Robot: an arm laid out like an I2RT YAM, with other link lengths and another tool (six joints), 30 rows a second.
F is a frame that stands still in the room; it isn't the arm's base.
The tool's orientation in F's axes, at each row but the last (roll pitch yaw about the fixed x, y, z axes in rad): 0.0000 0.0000 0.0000; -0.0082 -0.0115 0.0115; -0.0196 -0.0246 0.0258; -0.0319 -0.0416 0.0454; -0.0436 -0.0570 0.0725; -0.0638 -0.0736 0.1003; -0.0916 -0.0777 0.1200; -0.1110 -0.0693 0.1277; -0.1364 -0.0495 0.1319; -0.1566 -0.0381 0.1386; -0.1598 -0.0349 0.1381; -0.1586 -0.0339 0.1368
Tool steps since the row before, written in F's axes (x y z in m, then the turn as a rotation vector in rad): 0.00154 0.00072 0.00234 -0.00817 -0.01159 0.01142; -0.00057 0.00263 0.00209 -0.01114 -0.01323 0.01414; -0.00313 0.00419 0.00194 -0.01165 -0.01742 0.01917; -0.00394 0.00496 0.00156 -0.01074 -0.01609 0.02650; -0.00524 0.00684 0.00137 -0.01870 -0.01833 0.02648; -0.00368 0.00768 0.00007 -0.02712 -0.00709 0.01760; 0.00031 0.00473 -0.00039 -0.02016 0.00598 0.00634; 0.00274 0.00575 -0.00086 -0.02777 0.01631 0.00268; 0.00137 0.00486 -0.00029 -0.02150 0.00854 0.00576; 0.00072 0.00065 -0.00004 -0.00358 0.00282 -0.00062; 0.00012 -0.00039 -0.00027 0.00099 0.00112 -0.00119; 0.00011 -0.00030 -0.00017 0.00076 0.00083 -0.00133
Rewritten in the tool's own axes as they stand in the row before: 0.00154 0.00072 0.00234 -0.00817 -0.01159 0.01142; -0.00052 0.00262 0.00212 -0.01113 -0.01322 0.01416; -0.00297 0.00423 0.00210 -0.01162 -0.01749 0.01912; -0.00364 0.00508 0.00188 -0.01035 -0.01644 0.02644; -0.00465 0.00712 0.00195 -0.01844 -0.01811 0.02681; -0.00288 0.00798 0.00079 -0.02632 -0.00558 0.01927; 0.00084 0.00468 -0.00003 -0.01875 0.00760 0.00855; 0.00338 0.00544 -0.00050 -0.02522 0.01910 0.00659; 0.00198 0.00465 0.00025 -0.01988 0.01027 0.00822; 0.00080 0.00055 0.00002 -0.00318 0.00333 0.00002; 0.00006 -0.00035 -0.00033 0.00109 0.00116 -0.00106; 0.00006 -0.00028 -0.00022 0.00082 0.00092 -0.00123
